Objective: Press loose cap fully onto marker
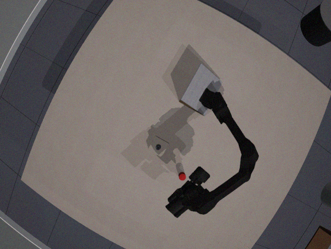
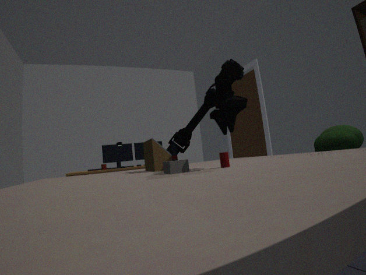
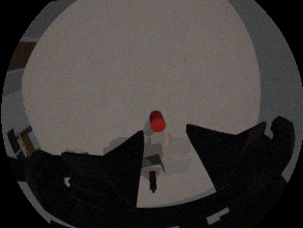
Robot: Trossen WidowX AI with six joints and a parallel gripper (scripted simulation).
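Now: the red cap 1 cm behind my gripper tip, 2 cm to the right of it and 9 cm below it. From my gripper tip the other things lie so: grey holder block (7 cm behind, 18 cm to the right, 9 cm below).
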